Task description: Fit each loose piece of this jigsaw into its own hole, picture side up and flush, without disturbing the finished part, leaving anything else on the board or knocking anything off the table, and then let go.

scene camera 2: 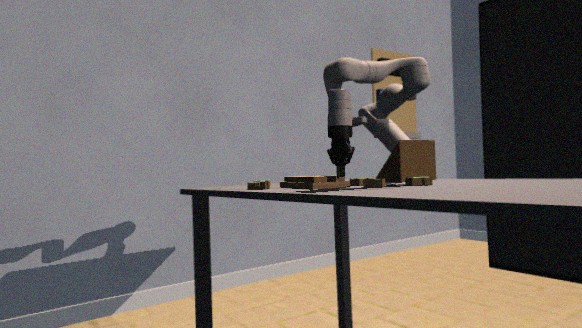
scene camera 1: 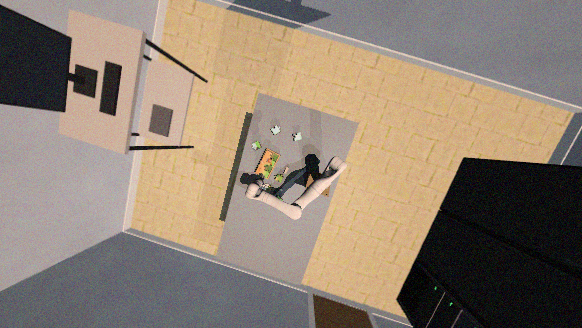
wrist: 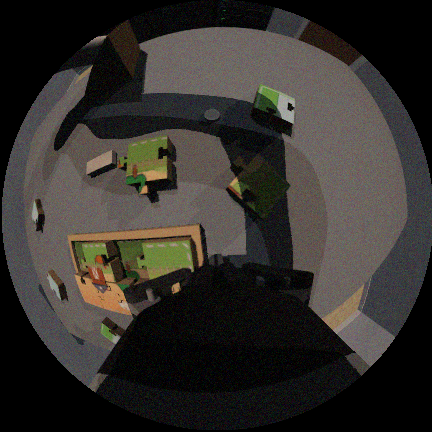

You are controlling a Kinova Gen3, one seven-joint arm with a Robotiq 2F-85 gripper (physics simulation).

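Observation:
The orange-framed board (scene camera 1: 268,162) (wrist: 135,232) holds part of the farm picture. In the wrist view a barn piece (wrist: 95,257) stands proud at the left, and a green piece (wrist: 167,255) lies inside the right rim; whether it is flush I cannot tell. A dark recess shows between them. My gripper (scene camera 2: 341,175) (wrist: 215,261) is shut and empty, pointing down, fingertips low at the board's right end; its fingers hide part of the picture. Loose pieces lie apart: a green one (scene camera 1: 279,177) (wrist: 150,160), a dark green one (wrist: 265,187), and a green-white one (wrist: 272,106).
Two pale pieces (scene camera 1: 275,129) (scene camera 1: 297,136) and another green piece (scene camera 1: 256,145) (wrist: 111,330) lie on the board's other side. A pinkish block (scene camera 1: 285,170) (wrist: 101,164) and a round disc (wrist: 212,115) lie on the table (scene camera 1: 265,235). The brown base mount (scene camera 2: 417,160) stands behind.

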